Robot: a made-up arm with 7 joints. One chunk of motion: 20 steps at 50 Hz.
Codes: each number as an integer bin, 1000 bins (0 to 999) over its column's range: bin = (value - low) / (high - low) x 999, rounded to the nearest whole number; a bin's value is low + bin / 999 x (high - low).
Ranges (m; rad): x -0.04..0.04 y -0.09..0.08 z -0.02..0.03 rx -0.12..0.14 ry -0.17..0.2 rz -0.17..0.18
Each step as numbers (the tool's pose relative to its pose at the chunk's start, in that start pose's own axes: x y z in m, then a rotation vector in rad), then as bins.
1 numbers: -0.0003 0.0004 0.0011 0.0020 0.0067 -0.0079
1 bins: 496 531 422 469 477 463
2 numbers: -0.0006 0.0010 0.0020 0.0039 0.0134 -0.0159
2 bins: 492 535 440 476 495 440
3 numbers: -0.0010 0.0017 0.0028 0.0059 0.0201 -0.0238
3 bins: 487 539 456 484 513 417
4 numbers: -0.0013 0.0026 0.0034 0.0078 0.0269 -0.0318
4 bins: 483 544 468 491 532 394
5 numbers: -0.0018 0.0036 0.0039 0.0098 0.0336 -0.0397
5 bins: 477 550 478 499 550 372
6 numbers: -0.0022 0.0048 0.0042 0.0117 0.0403 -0.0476
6 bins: 472 557 484 506 568 349
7 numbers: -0.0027 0.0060 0.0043 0.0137 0.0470 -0.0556
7 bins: 466 564 486 514 586 327
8 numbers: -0.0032 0.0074 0.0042 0.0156 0.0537 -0.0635
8 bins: 460 572 484 521 604 304
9 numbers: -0.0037 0.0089 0.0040 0.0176 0.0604 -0.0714
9 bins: 453 581 480 529 622 281
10 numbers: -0.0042 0.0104 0.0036 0.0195 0.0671 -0.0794
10 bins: 447 590 472 536 640 259
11 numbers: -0.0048 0.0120 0.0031 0.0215 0.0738 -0.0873
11 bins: 440 599 462 544 658 236
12 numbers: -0.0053 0.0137 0.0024 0.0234 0.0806 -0.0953
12 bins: 433 609 448 551 677 213
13 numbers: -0.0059 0.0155 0.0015 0.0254 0.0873 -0.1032
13 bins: 426 620 430 559 695 191
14 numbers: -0.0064 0.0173 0.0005 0.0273 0.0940 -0.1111
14 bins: 420 631 410 566 713 168
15 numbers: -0.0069 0.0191 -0.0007 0.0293 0.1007 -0.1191
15 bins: 413 641 386 574 731 145
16 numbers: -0.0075 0.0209 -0.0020 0.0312 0.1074 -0.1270
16 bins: 406 652 360 581 749 123
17 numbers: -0.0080 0.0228 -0.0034 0.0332 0.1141 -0.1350
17 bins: 400 663 332 589 767 100
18 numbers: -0.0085 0.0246 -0.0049 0.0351 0.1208 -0.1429
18 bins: 393 673 302 596 785 77
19 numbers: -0.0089 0.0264 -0.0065 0.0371 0.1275 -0.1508
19 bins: 388 684 270 604 803 55
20 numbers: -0.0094 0.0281 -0.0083 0.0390 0.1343 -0.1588
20 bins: 382 694 234 611 822 32
